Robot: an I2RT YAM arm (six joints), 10 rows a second.
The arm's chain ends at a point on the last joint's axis. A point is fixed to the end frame.
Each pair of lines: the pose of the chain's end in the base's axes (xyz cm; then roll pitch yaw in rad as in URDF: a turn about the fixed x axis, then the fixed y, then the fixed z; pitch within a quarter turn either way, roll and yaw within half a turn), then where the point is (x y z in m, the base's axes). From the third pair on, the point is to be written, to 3 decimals.
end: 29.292 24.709 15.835 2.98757 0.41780 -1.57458
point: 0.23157 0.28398 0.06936
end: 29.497 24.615 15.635 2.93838 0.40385 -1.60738
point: 0.23012 0.28273 0.06975
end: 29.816 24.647 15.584 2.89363 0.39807 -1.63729
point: 0.230 0.284 0.072
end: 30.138 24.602 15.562 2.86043 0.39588 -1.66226
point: 0.231 0.284 0.074
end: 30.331 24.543 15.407 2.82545 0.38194 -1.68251
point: 0.231 0.283 0.074
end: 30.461 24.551 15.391 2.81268 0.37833 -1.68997
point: 0.231 0.283 0.075
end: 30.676 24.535 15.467 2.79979 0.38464 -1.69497
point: 0.233 0.284 0.077
